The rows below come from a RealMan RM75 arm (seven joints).
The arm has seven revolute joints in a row. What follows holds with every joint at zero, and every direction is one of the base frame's.
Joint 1 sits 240.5 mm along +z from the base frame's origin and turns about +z.
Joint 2 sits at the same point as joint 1 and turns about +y.
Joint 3 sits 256.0 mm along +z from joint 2 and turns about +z.
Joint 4 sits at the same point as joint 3 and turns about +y.
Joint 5 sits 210.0 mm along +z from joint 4 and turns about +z.
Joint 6 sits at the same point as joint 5 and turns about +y.
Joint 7 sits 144.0 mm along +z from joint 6 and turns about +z.
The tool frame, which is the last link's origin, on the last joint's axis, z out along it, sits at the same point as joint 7; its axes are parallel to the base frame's.
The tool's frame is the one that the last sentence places.
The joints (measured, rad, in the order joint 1, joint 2, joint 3, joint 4, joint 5, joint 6, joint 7), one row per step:
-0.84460 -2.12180 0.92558 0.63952 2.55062 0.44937 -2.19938
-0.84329 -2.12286 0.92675 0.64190 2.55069 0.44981 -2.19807
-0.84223 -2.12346 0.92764 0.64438 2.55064 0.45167 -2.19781
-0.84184 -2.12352 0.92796 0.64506 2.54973 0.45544 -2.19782
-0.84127 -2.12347 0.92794 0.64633 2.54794 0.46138 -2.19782
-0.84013 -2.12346 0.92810 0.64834 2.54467 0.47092 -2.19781
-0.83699 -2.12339 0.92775 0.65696 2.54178 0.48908 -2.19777
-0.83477 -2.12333 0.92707 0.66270 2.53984 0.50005 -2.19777
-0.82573 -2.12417 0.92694 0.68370 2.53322 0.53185 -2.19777
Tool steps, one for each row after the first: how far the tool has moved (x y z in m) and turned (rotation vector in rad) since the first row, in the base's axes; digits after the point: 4 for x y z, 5 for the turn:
0.0001 -0.0002 -0.0002 -0.00050 0.00128 -0.00155
0.0003 -0.0004 -0.0002 -0.00150 0.00145 -0.00248
0.0004 -0.0007 -0.0006 -0.00467 0.00002 -0.00200
0.0004 -0.0011 -0.0010 -0.00904 -0.00278 -0.00114
0.0005 -0.0019 -0.0017 -0.01617 -0.00759 0.00040
0.0009 -0.0029 -0.0017 -0.02660 -0.01342 0.00095
0.0011 -0.0035 -0.0016 -0.03219 -0.01737 0.00147
0.0016 -0.0056 -0.0007 -0.04689 -0.02877 0.00149

